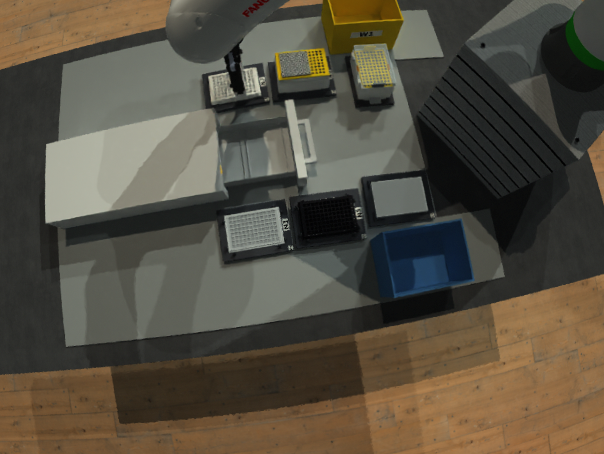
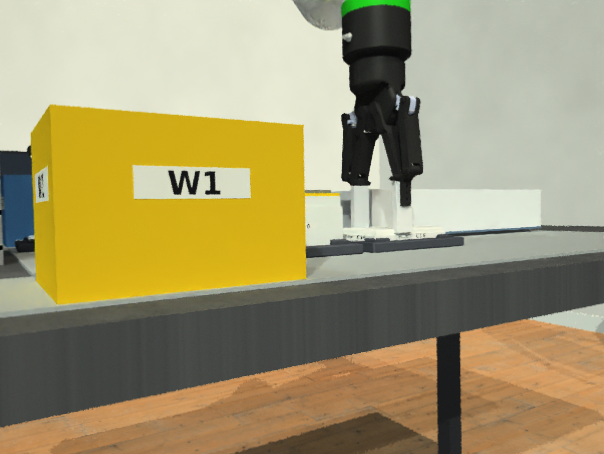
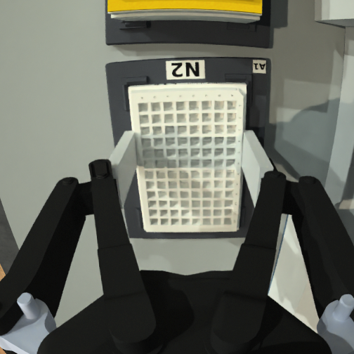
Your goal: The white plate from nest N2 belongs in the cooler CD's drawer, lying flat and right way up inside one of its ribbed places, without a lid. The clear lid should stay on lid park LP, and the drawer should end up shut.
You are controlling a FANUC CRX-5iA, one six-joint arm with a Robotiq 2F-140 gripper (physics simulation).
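Frame: origin at the arm's base, x ahead, y left, z up, level; metres.
Seen in the pictures: gripper, fingertip midpoint: (image 2: pixel 380 231); arm's base, origin of the base link: (image 1: pixel 574 58).
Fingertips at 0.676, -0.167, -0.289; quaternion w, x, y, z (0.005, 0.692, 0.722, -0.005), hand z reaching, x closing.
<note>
Offsets run from my fingertips to a thing's top centre, as dx, dy, dz. "pt": to the spot under its first point.
The white plate @[+0.016, +0.001, +0.006] (image 1: pixel 219 89) (image 2: pixel 428 232) (image 3: pixel 190 200) lies flat, wells up and lidless, in nest N2 @[+0.016, +0.000, -0.005] (image 1: pixel 205 86) (image 2: pixel 425 244) (image 3: pixel 118 97). My gripper (image 1: pixel 239 91) (image 2: pixel 382 230) (image 3: pixel 188 146) points down over it, shut on the plate, with a pale pad against each long side. The cooler's drawer @[pt -0.119, +0.223, +0.049] (image 1: pixel 297 150) stands pulled out of the white cooler body (image 1: pixel 125 165); a thin rib @[pt +0.003, +0.202, -0.007] (image 1: pixel 245 157) crosses its floor and no plate shows in its visible part. A flat pale grey piece, apparently the clear lid @[-0.347, +0.343, -0.001] (image 1: pixel 399 196), lies on a dark park @[pt -0.269, +0.378, -0.009] (image 1: pixel 369 215) whose label does not show.
A yellow-topped box @[-0.159, -0.005, +0.056] (image 1: pixel 302 70) stands right beside N2, and a clear-covered box @[-0.337, +0.014, +0.056] (image 1: pixel 372 67) farther right. The yellow bin W1 @[-0.333, -0.148, +0.099] (image 1: pixel 362 37) (image 2: pixel 175 235) is behind them. A white plate @[-0.001, +0.379, +0.005] (image 1: pixel 254 229), a black rack @[-0.171, +0.371, +0.005] (image 1: pixel 327 216) and a blue bin @[-0.355, +0.497, +0.099] (image 1: pixel 425 260) stand in front of the drawer.
</note>
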